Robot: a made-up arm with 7 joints.
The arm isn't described. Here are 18 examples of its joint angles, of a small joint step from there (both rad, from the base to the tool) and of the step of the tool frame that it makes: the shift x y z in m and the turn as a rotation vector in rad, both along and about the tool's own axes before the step.
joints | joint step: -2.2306 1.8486 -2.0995 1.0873 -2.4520 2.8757 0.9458 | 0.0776 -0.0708 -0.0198 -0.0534 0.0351 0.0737 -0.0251
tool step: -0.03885 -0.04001 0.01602 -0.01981 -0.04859 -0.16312
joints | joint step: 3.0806 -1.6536 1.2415 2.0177 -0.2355 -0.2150 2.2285 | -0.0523 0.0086 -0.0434 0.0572 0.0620 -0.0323 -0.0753
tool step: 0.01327 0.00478 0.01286 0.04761 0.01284 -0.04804
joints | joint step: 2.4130 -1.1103 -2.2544 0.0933 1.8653 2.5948 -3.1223 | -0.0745 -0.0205 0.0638 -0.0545 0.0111 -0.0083 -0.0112
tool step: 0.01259 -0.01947 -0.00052 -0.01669 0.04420 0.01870
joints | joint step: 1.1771 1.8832 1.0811 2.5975 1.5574 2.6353 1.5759 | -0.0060 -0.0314 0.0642 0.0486 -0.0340 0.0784 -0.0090
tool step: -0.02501 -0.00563 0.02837 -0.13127 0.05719 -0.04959
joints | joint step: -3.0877 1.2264 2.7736 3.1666 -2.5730 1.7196 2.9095 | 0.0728 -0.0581 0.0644 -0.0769 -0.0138 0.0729 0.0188
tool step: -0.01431 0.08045 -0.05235 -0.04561 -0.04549 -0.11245
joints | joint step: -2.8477 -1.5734 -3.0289 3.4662 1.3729 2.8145 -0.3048 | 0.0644 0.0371 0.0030 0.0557 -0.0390 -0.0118 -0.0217
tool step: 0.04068 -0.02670 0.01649 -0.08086 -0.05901 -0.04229
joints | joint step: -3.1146 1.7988 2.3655 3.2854 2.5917 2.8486 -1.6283 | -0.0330 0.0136 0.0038 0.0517 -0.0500 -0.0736 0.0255
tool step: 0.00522 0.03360 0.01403 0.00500 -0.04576 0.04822
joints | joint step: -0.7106 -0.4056 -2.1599 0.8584 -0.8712 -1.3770 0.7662 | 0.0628 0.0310 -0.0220 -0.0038 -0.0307 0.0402 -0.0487
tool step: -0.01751 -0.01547 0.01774 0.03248 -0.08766 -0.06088
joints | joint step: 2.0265 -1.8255 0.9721 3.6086 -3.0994 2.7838 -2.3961 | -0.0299 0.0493 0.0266 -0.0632 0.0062 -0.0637 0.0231
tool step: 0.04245 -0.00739 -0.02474 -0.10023 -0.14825 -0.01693
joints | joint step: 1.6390 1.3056 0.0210 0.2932 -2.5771 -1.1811 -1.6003 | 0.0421 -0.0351 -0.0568 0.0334 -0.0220 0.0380 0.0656
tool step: -0.00246 -0.00371 -0.00230 0.12386 -0.00515 0.07638
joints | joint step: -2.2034 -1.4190 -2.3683 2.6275 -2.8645 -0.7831 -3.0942 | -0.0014 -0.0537 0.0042 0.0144 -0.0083 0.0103 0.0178
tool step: -0.00324 0.03054 0.01422 -0.01658 -0.00233 0.05356
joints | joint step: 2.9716 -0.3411 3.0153 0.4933 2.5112 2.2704 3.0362 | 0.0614 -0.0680 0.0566 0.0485 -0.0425 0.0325 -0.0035
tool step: -0.02535 -0.03803 0.01599 0.08992 0.04758 0.12508
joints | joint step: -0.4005 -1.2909 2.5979 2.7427 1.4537 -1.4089 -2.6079 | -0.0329 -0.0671 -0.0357 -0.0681 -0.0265 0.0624 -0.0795
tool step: -0.00971 -0.06150 -0.00182 -0.00298 0.08162 -0.23229
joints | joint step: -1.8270 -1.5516 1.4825 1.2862 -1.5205 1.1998 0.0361 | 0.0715 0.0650 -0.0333 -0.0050 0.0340 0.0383 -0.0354
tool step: -0.04568 0.01223 0.02728 0.08332 -0.04373 0.05905
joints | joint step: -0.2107 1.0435 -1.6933 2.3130 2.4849 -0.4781 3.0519 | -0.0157 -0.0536 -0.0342 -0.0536 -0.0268 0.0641 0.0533
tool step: -0.04393 0.01458 0.02754 -0.00948 -0.03555 0.04121
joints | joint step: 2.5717 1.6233 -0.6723 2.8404 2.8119 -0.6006 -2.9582 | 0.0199 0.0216 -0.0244 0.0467 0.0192 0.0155 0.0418
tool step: 0.01426 -0.01681 -0.00750 0.01055 0.06157 0.02703
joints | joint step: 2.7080 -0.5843 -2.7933 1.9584 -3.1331 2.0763 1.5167 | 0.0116 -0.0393 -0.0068 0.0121 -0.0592 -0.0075 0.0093
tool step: 0.00254 -0.00909 -0.02407 0.03234 0.04671 0.03446
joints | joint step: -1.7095 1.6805 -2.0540 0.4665 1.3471 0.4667 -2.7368 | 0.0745 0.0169 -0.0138 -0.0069 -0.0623 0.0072 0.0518
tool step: 0.00220 -0.00242 -0.02154 -0.04075 0.01648 -0.00776
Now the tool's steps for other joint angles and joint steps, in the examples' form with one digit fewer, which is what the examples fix.
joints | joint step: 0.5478 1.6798 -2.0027 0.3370 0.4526 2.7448 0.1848 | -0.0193 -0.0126 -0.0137 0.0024 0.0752 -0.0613 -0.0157
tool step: 0.0007 -0.0078 -0.0095 0.0526 0.0350 -0.0909
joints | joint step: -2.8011 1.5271 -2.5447 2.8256 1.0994 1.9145 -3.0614 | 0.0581 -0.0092 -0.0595 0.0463 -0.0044 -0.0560 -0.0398
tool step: 0.0140 0.0045 -0.0553 0.0416 -0.1511 -0.0558
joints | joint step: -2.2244 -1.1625 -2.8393 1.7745 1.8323 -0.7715 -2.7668 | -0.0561 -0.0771 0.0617 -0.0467 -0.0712 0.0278 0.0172
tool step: -0.0148 -0.0306 0.0454 0.0893 -0.0021 -0.0485
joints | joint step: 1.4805 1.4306 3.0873 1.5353 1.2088 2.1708 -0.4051 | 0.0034 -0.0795 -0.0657 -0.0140 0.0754 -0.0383 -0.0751
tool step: 0.0173 0.0398 -0.0338 0.0805 0.1158 -0.0244
